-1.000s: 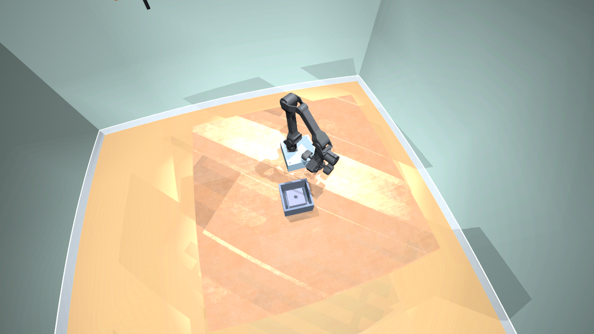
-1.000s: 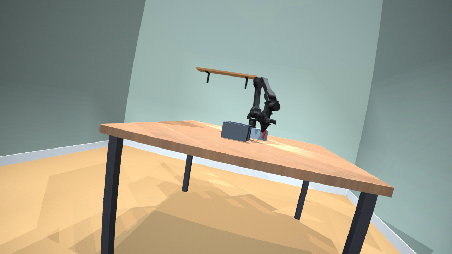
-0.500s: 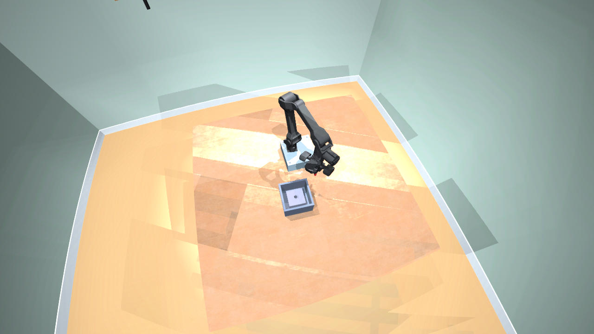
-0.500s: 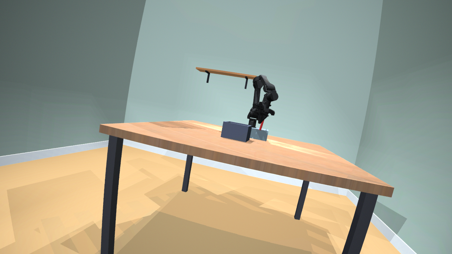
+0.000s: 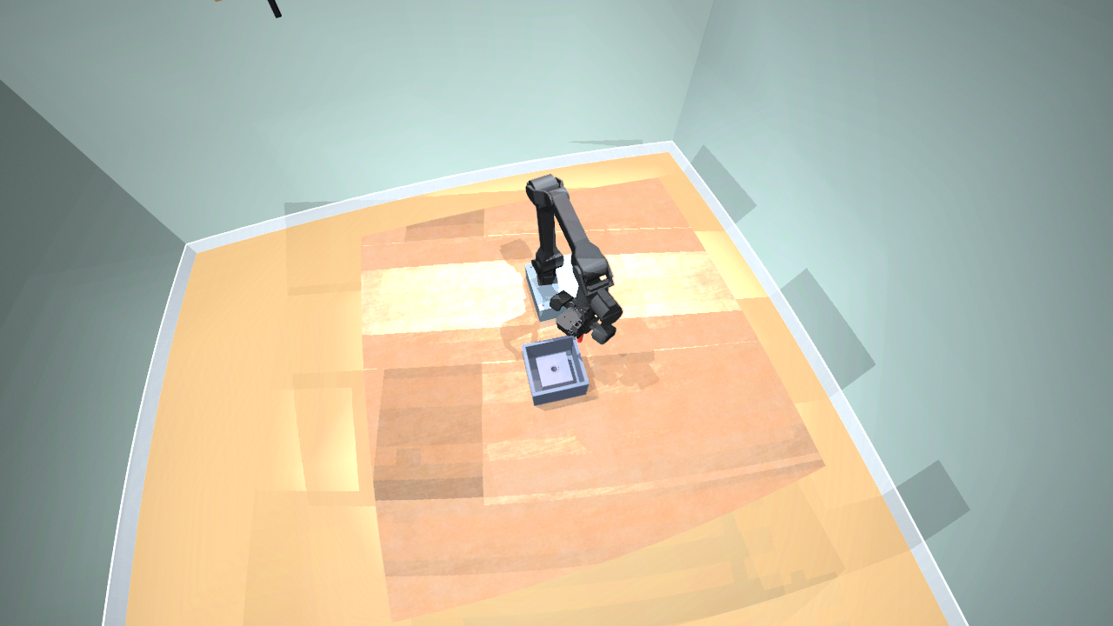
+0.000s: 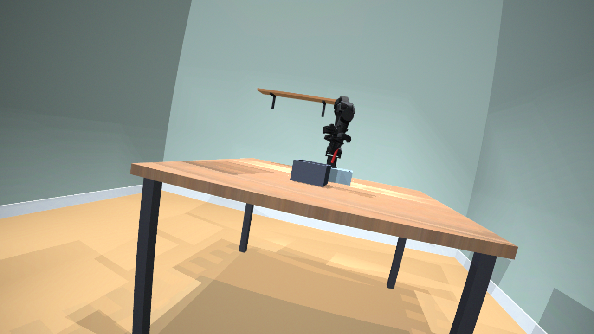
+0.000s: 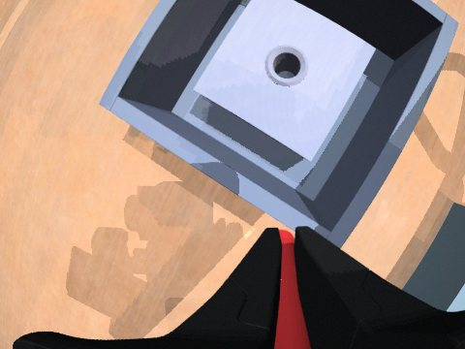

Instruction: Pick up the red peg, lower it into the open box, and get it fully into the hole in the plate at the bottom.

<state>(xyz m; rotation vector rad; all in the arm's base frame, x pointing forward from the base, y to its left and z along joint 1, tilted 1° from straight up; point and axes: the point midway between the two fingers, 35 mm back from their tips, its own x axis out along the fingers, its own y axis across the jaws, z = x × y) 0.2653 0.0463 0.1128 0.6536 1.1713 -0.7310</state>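
Right now the plate is 5 cm ahead of my gripper tip, 7 cm to the right of it and 11 cm below it. Round my gripper tip: red peg: 1 cm behind, 2 cm to the left; then grey box: 5 cm ahead, 7 cm to the right, 13 cm below.
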